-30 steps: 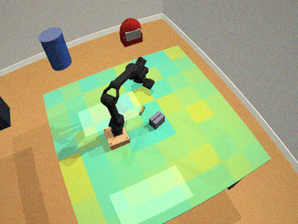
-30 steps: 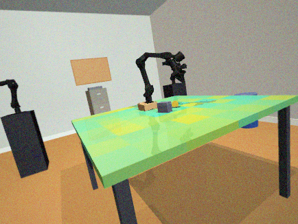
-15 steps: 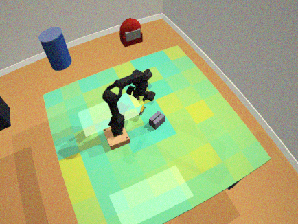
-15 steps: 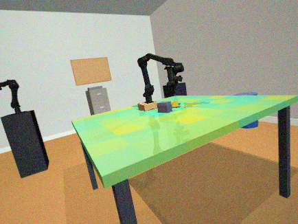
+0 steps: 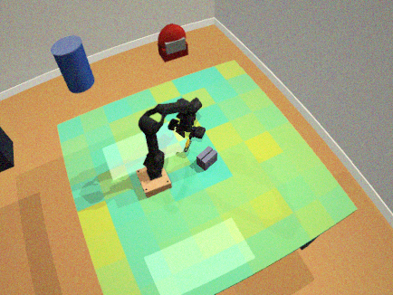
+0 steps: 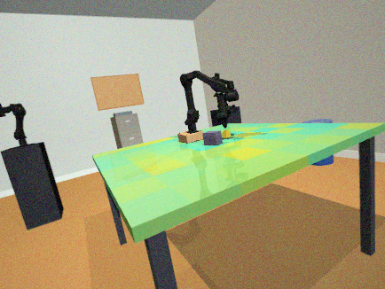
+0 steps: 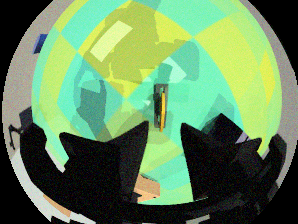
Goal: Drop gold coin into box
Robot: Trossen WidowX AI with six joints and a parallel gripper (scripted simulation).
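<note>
The gold coin lies 4 cm below my gripper tip.
</note>
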